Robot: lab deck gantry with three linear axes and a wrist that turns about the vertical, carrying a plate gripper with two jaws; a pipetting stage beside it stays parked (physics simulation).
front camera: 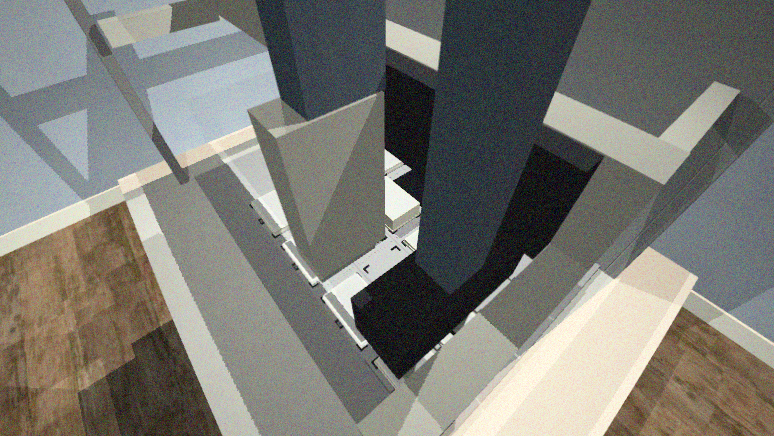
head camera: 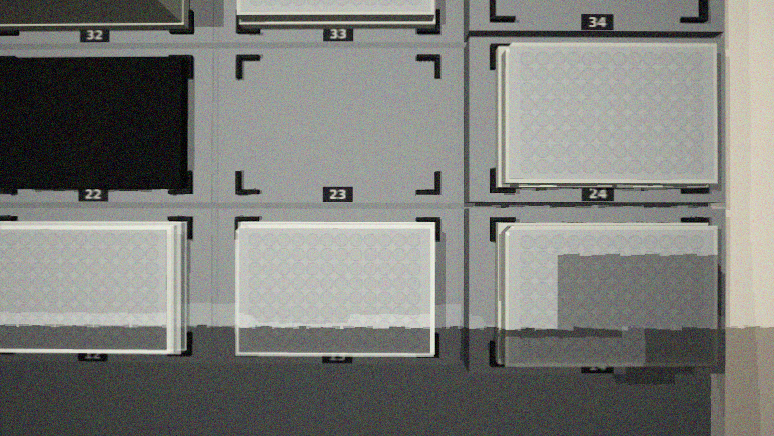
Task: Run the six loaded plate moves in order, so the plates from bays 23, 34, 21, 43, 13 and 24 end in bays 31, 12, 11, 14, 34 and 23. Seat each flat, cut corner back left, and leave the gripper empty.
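Places are measured from the robot's base along level axes (x left, y up, z ahead), in millimetres.
Where they show: robot's base at its link origin: (front camera: pixel 251 205).
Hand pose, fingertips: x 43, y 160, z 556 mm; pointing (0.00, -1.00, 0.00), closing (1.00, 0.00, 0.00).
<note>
Things, the pixels of their top centre, and the offset from my fingertips. "spot": a spot on its surface instead.
- bay 13 at a spot on its surface: (head camera: pixel 335 276) spot: dy -145, dx +9, dz -163 mm
- bay 14 at a spot on its surface: (head camera: pixel 601 303) spot: dy -131, dx -4, dz -6 mm
- bay 24 at a spot on its surface: (head camera: pixel 612 113) spot: dy -131, dx +107, dz +0 mm
- bay 12 at a spot on its surface: (head camera: pixel 81 276) spot: dy -145, dx +8, dz -323 mm
- Bay 23 at a spot on its surface: (head camera: pixel 336 124) spot: dy -160, dx +108, dz -165 mm
- bay 34 at a spot on its surface: (head camera: pixel 598 8) spot: dy -145, dx +177, dz +1 mm
- bay 13 plate at its top centre: (head camera: pixel 334 290) (front camera: pixel 358 305) dy -145, dx +0, dz -164 mm
- black pad at its top centre: (head camera: pixel 83 122) dy -152, dx +107, dz -328 mm
- tall block at its top centre: (front camera: pixel 389 196) dy -118, dx +214, dz -328 mm
In the head view, white plates lie in bay 13 (head camera: pixel 335 276), bay 14 (head camera: pixel 601 303), bay 24 (head camera: pixel 612 113) and bay 12 (head camera: pixel 81 276). The bay 13, 14 and 24 plates show their cut corners at back left. Bay 23 (head camera: pixel 336 124) and the visible part of bay 34 (head camera: pixel 598 8) hold no plate. In the front view, the gripper's black body (front camera: pixel 400 316) hangs above the front right bays. Its jaws and anything between them are hidden. The bay 13 plate (front camera: pixel 342 292) partly shows beside it. Bays 21, 31 and 43 are hidden or out of view.
A black pad (head camera: pixel 92 124) fills bay 22. A tall block (head camera: pixel 92 10) (front camera: pixel 401 203) stands in bay 32, and a plate (head camera: pixel 335 6) is in bay 33. The beige pipetting stage (front camera: pixel 335 200) hangs left of the gripper. A pale frame rail (front camera: pixel 574 346) runs along the right side.
</note>
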